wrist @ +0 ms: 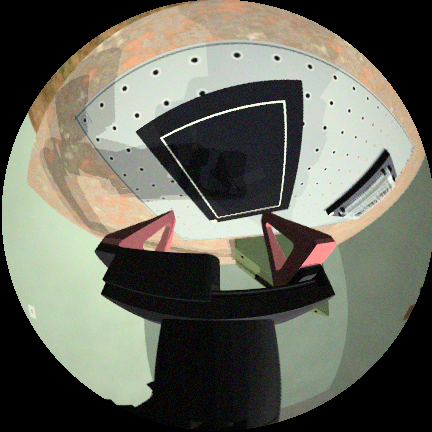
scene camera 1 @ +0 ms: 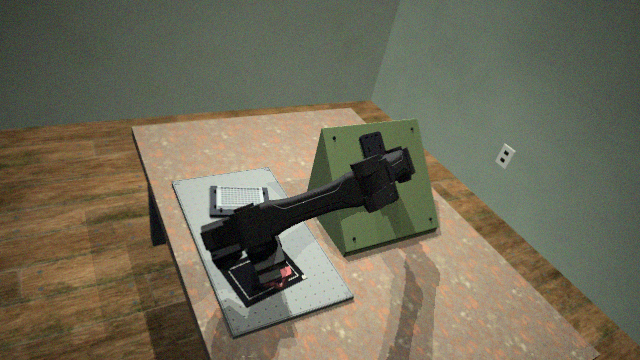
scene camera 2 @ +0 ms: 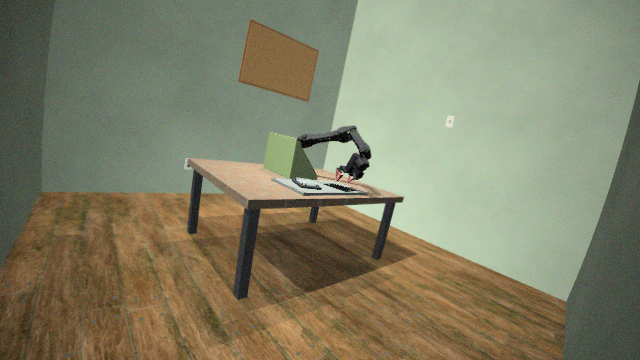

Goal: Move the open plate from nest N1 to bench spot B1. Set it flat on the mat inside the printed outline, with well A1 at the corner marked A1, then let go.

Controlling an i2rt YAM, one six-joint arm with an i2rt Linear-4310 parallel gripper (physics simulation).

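Observation:
The white open plate sits in the dark nest at one end of the grey board. The black mat with its white printed outline lies toward the other end of the board; a small white mark shows at one mat corner. My gripper is open, with nothing between its red fingers. It hangs above the mat, well apart from the plate. In scene camera 1 the arm hides part of the mat and most of the fingers.
The grey perforated board lies on the speckled table. The green wedge-shaped stand carries the arm's base and rises beside the board. The black arm spans from the stand over the board.

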